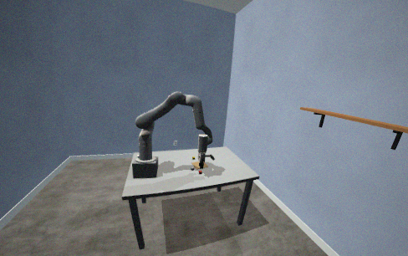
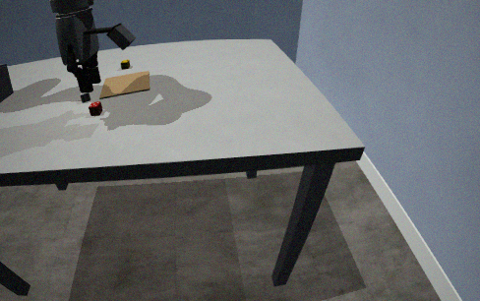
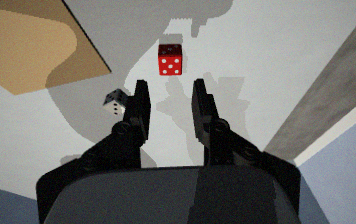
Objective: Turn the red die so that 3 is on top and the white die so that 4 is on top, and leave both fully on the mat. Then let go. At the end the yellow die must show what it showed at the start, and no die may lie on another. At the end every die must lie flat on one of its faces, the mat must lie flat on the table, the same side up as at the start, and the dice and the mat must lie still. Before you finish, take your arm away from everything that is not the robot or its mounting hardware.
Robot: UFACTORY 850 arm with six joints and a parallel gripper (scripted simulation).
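Right now my hand is 8 cm above the red die. The rest, counted from my hand: tan mat: 16 cm to the left, 9 cm below, 1 cm ahead; then white die: 8 cm below, 7 cm to the left, 7 cm behind; then yellow die: 29 cm to the left, 8 cm below, 4 cm behind.
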